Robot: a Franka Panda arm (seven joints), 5 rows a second.
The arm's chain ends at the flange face. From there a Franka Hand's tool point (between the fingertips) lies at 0.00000 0.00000 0.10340 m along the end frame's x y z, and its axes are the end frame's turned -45 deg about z.
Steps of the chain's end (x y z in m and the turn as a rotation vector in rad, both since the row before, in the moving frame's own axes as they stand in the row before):
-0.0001, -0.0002, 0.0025, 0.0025, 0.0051, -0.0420
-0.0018, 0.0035, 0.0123, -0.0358, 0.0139, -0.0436
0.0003, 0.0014, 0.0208, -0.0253, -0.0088, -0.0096
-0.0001, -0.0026, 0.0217, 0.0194, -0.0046, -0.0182
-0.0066, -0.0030, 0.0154, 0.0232, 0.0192, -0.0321
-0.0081, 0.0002, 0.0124, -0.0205, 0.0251, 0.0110
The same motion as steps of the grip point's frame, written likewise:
0.0006, 0.0000, 0.0025, -0.0018, 0.0054, -0.0420
-0.0053, 0.0049, 0.0122, -0.0351, -0.0155, -0.0436
-0.0033, 0.0024, 0.0208, -0.0117, -0.0241, -0.0096
0.0028, -0.0037, 0.0217, 0.0170, 0.0105, -0.0182
0.0005, -0.0071, 0.0154, 0.0028, 0.0300, -0.0321
-0.0056, -0.0023, 0.0123, -0.0322, 0.0033, 0.0110

